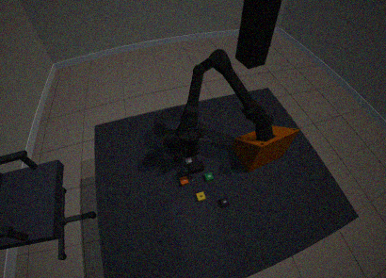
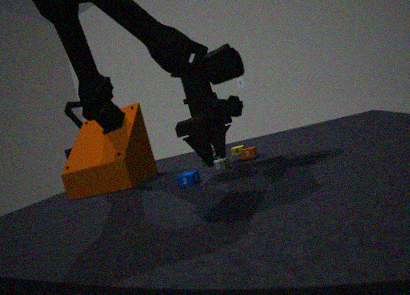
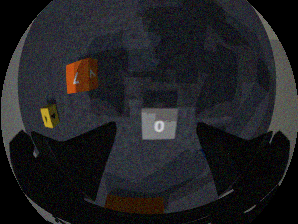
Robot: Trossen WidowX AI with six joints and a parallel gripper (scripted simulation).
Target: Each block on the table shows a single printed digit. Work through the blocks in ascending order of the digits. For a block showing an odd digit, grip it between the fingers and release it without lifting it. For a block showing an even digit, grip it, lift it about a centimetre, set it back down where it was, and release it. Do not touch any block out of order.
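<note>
Now: the grey block 1 cm below my gripper tip. Also, from my gripper tip: orange block (7 cm ahead, 7 cm to the left, 1 cm below); blue block (5 cm behind, 8 cm to the right, 1 cm below); green block (4 cm behind, 10 cm to the left, 1 cm below).
</note>
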